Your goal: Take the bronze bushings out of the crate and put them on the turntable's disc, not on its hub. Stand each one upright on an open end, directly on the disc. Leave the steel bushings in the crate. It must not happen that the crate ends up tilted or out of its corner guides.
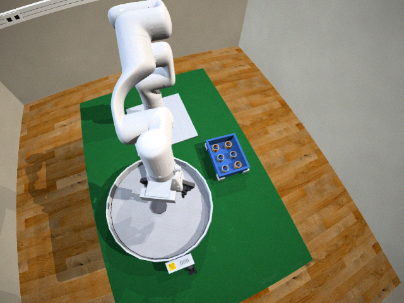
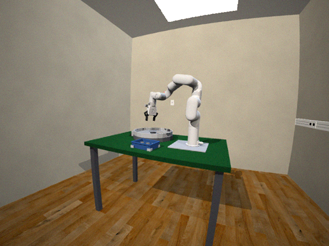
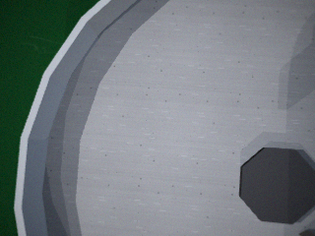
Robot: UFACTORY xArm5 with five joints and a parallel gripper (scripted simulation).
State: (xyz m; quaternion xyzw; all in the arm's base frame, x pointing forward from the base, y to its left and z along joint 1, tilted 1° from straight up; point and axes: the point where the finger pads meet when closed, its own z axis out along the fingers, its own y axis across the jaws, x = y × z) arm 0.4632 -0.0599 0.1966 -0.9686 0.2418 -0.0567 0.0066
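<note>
Now: the blue crate 300 mm to the left of my hand, 180 mm below it and 120 mm behind it. The rest, counted from my hand: grey turntable disc: 150 mm below, 60 mm to the right.
</note>
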